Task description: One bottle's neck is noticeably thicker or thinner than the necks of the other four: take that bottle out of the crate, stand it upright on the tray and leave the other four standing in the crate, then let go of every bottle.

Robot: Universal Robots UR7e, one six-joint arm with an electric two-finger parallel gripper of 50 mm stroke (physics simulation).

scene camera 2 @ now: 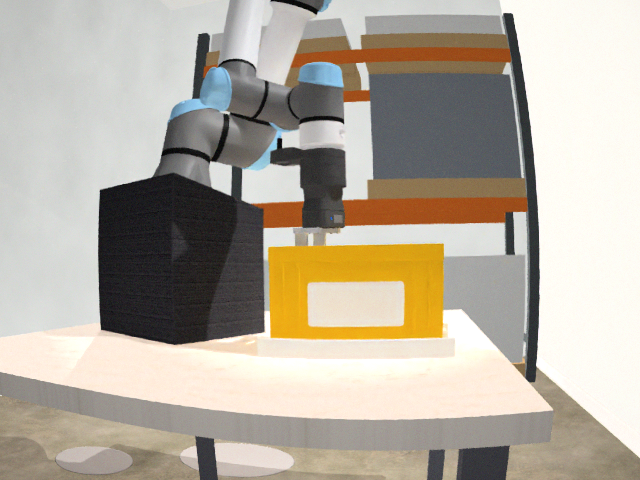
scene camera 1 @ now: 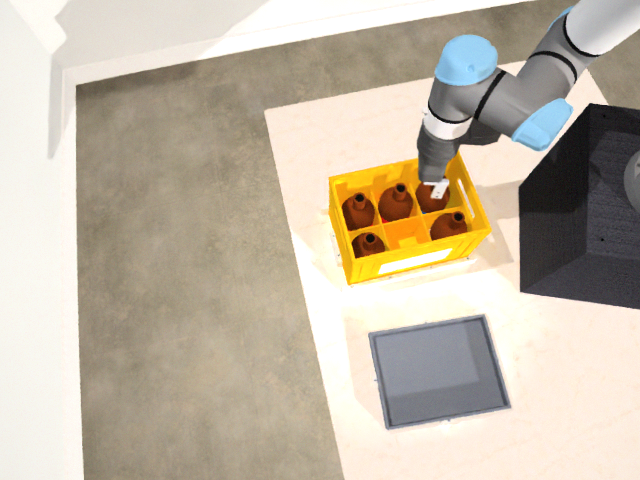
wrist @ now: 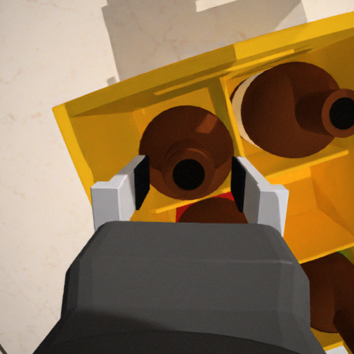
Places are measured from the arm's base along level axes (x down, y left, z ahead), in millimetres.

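Pixels of known places: gripper, between the fingertips: (scene camera 1: 435, 184); arm's base, origin of its link: (scene camera 2: 178, 198).
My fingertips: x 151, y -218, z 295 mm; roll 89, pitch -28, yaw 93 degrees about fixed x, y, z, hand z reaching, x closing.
Observation:
Ahead of a thing's pixels: the offset from my fingertips to its middle. "pt": to the spot under its first point. Level surfaces: height alone.
The yellow crate @(dx +53, dy +28, dz +84 mm) (scene camera 1: 361, 269) (scene camera 2: 356, 266) (wrist: 235, 54) holds five brown bottles; its front middle compartment is empty. My gripper (scene camera 1: 437, 189) (scene camera 2: 311, 238) (wrist: 189, 172) is open over the back right bottle @(dx +55, dy +1, dz -5 mm) (scene camera 1: 428, 200) (wrist: 182, 125), with a finger on either side of its neck and gaps between. The front right bottle @(dx +55, dy +89, dz +4 mm) (scene camera 1: 447, 227) (wrist: 275, 117), back middle bottle @(dx +55, dy -12, dz +79 mm) (scene camera 1: 394, 206) (wrist: 212, 211) and front left bottle @(dx +55, dy +61, dz +181 mm) (scene camera 1: 367, 245) (wrist: 327, 295) stand around it in their compartments. The back left bottle @(dx +55, dy -25, dz +163 mm) (scene camera 1: 358, 214) stands in the corner. The grey tray @(pt dx +135, dy +309, dz +146 mm) (scene camera 1: 429, 361) is empty.
A large black box-shaped pedestal (scene camera 1: 553, 217) (scene camera 2: 139, 258) stands to the right of the crate in scene camera 1, under the arm's base. Crate walls and dividers surround the bottles. A shelf rack (scene camera 2: 524, 155) stands behind the table @(dx +141 mm) (scene camera 2: 258, 382).

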